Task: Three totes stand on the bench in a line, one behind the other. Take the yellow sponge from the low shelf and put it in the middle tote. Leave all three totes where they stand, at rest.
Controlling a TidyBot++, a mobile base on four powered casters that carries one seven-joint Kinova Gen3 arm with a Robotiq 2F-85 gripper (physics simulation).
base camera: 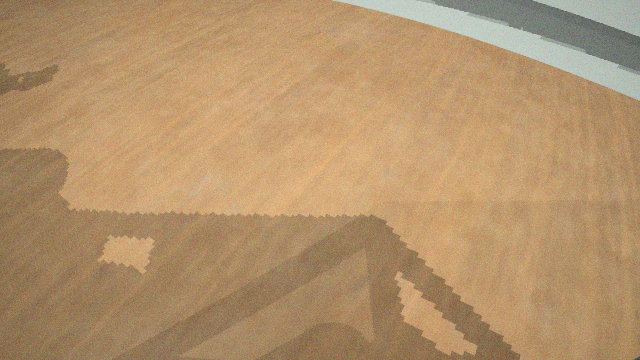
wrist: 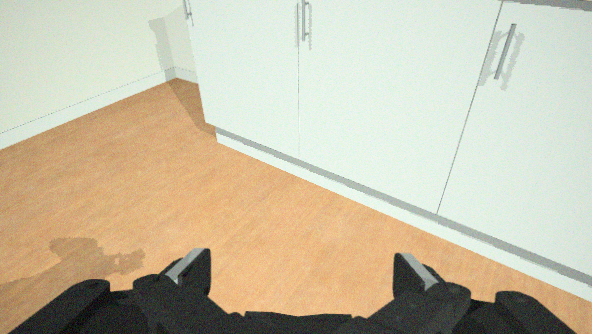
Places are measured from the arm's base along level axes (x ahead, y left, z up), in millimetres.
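Pixels of known places: gripper, fingertip midpoint: (wrist: 301, 270).
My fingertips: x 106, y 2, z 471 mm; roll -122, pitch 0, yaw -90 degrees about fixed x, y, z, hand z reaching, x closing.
Observation:
Behind a point stands the place of what it marks.
My gripper (wrist: 301, 270) @[x 106, y 2, z 471 mm] is open, with its two fingers wide apart at the bottom of the wrist view and wooden floor showing between them. It holds nothing. The yellow sponge, the low shelf and the three totes do not show in either view. A white cabinet (wrist: 370, 100) @[x 1065, y -209, z 114 mm] with grey bar handles stands ahead and to the right in the wrist view; a small part of its top edge shows at the upper right.
The wooden floor (base camera: 300, 125) @[x 567, y 10, z -397 mm] (wrist: 125, 185) @[x 1219, y 860, z -397 mm] runs up to the cabinet's white base strip (wrist: 340, 185) @[x 1176, y -147, z -344 mm]. A pale wall (wrist: 75, 50) @[x 2030, y 1425, z -4 mm] stands at the left of the wrist view. In the base camera view a white strip (base camera: 450, 30) crosses the upper right. Robot shadows lie on the floor.

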